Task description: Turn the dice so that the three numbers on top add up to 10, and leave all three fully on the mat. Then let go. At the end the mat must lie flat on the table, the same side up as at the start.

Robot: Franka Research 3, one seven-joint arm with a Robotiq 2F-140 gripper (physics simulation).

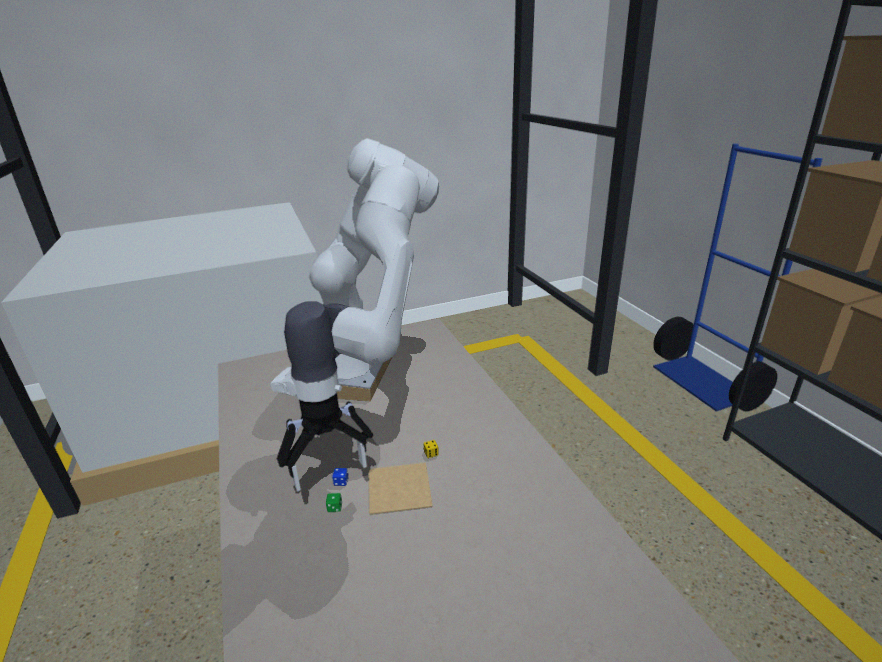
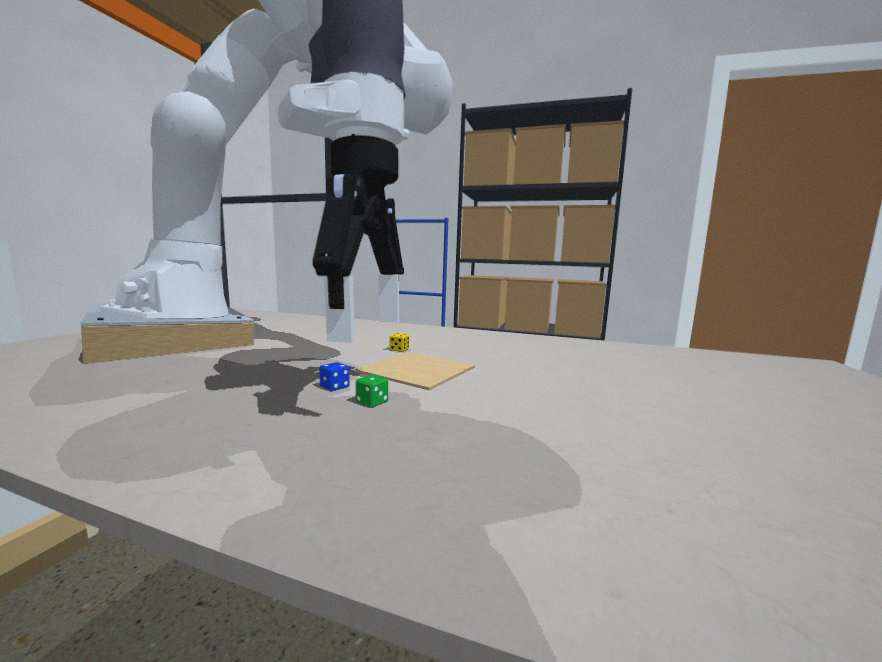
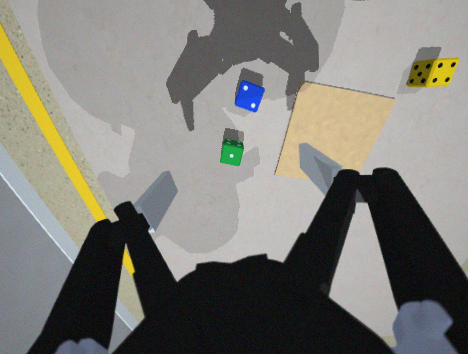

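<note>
The blue die [image 1: 340,476] [image 2: 334,376] [image 3: 249,96] stands on the table with 2 on top. The green die [image 1: 334,502] [image 2: 371,391] [image 3: 232,153] stands near it on the table, 1 on top. The yellow die [image 1: 431,448] [image 2: 398,342] [image 3: 441,73] stands off the far side of the mat from them, apparently 4 on top. The tan mat [image 1: 399,488] [image 2: 420,370] [image 3: 345,117] lies flat with no die on it. My gripper [image 1: 331,483] [image 2: 365,331] [image 3: 234,168] is wide open and empty, pointing down above the table near the blue and green dice.
The table [image 1: 498,584] [image 2: 641,463] carries the arm's wooden base block [image 2: 170,340] behind the dice. A large pale box [image 1: 156,334] stands beside the table. A shelf rack [image 2: 459,213] and a blue hand truck [image 1: 719,206] stand away from the table.
</note>
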